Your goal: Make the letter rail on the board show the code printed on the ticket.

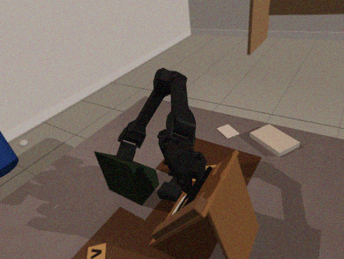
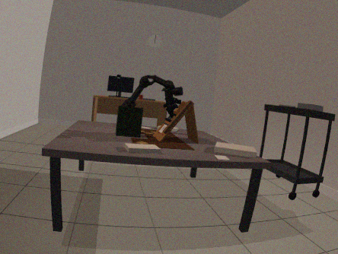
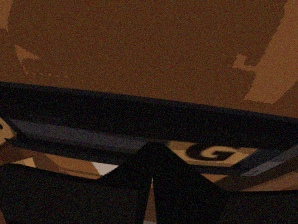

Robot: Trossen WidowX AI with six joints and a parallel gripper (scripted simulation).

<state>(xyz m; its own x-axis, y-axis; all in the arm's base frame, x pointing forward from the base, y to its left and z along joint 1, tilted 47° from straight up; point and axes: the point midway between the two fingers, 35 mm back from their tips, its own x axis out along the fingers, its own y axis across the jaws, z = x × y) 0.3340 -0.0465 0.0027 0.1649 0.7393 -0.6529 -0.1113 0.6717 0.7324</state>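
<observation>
Right now the tan letter tile is 3 cm to the right of my gripper tip and 1 cm ahead of it. Round my gripper tip: white ticket 8 cm below, 5 cm behind, 1 cm to the left; brown mat 16 cm below, 14 cm behind, 4 cm to the left.
</observation>
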